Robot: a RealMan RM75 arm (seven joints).
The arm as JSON. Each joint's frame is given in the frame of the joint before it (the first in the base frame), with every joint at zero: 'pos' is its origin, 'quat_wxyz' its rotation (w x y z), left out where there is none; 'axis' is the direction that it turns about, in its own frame. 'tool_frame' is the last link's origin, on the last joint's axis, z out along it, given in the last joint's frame.
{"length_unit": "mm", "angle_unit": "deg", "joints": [
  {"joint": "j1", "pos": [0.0, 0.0, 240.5], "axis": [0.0, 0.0, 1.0]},
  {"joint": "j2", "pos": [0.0, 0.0, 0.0], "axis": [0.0, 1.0, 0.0]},
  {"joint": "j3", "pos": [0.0, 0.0, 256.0], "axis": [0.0, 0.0, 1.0]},
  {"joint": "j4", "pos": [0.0, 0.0, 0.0], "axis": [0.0, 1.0, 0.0]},
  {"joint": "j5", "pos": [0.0, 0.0, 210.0], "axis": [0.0, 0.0, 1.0]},
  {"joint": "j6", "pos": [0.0, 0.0, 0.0], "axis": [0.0, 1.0, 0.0]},
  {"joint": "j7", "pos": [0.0, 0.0, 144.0], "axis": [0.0, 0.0, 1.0]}
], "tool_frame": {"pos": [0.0, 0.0, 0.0]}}
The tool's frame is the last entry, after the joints.
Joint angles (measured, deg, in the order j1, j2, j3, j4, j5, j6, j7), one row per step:
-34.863, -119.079, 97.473, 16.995, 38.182, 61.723, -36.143
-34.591, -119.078, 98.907, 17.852, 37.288, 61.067, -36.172
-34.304, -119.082, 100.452, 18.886, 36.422, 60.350, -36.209
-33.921, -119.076, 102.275, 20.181, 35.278, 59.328, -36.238
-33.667, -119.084, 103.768, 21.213, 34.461, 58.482, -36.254
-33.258, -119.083, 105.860, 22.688, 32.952, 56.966, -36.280
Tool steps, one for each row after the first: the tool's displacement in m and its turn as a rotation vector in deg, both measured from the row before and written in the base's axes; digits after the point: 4 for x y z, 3 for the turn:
0.0017, -0.0007, -0.0017, -0.167, 0.172, -0.239
0.0025, -0.0009, -0.0020, -0.221, 0.183, -0.389
0.0028, -0.0009, -0.0023, -0.158, 0.194, -0.293
0.0026, -0.0009, -0.0023, -0.223, 0.226, -0.326
0.0030, -0.0008, -0.0030, -0.096, 0.228, 0.015

